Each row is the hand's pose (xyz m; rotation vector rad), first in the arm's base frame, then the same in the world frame.
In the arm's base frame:
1: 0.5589 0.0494 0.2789 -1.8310 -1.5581 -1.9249
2: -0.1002 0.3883 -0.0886 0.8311 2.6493 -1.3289
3: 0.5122 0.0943 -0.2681 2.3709 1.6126 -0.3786
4: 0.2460 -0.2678 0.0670 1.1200 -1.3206 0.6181
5: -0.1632 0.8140 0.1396 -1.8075 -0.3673 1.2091
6: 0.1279 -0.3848 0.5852 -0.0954 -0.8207 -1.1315
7: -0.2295 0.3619 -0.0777 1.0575 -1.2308 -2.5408
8: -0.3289 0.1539 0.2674 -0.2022 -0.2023 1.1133
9: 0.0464 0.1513 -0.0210 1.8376 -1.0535 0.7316
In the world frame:
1: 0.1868 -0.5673 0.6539 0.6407 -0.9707 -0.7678
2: 0.1422 -1.0883 0.0130 -1.7424 1.7141 0.5798
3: -0.1564 -0.4905 0.2300 0.5810 -2.6859 -0.8397
4: 0.3984 -0.4109 0.2365 -2.3551 -0.4075 -1.1359
5: 0.0933 -1.5287 0.2153 -0.2141 2.6954 -1.4558
6: 0.8545 -0.5044 0.5184 1.3613 0.0532 0.8549
7: 0.2357 -1.1348 -0.0685 1.1549 1.1332 -0.7656
8: 0.6208 -1.1003 0.0823 -0.9904 0.9068 -2.4240
9: 0.2299 -0.8356 0.1162 -1.8753 -1.0354 -0.8365

